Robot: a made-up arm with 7 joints.
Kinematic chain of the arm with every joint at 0, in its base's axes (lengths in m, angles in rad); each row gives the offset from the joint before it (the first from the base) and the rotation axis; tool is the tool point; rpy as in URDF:
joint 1: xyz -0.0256 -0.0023 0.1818 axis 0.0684 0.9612 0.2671
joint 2: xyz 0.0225 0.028 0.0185 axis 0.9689 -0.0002 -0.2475
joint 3: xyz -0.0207 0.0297 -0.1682 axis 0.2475 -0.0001 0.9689
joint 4: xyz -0.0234 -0.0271 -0.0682 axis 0.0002 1 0
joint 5: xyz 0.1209 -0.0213 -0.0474 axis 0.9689 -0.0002 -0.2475
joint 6: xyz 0.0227 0.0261 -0.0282 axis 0.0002 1 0
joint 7: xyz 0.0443 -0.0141 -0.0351 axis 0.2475 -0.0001 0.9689
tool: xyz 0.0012 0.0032 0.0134 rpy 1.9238 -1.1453 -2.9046
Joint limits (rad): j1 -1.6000..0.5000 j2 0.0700..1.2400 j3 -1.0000..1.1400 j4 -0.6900..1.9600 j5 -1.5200..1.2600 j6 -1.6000..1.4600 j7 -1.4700..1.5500
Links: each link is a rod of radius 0.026 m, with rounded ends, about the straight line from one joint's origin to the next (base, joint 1, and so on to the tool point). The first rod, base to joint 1, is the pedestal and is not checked.
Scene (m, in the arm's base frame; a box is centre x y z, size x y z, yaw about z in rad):
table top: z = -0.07
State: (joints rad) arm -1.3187 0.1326 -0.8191 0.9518 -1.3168 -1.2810 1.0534
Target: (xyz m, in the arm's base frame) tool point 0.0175 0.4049 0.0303
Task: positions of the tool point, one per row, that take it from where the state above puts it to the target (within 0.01 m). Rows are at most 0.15 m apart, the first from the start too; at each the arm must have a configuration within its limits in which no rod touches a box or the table.
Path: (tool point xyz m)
1: 0.3471 0.0433 0.0559
2: 0.3337 0.1502 0.0753
3: 0.2975 0.2453 0.1113
4: 0.2450 0.3196 0.1641
5: 0.1937 0.3497 0.0736
6: 0.1071 0.3800 0.0256
7: 0.0175 0.4049 0.0303

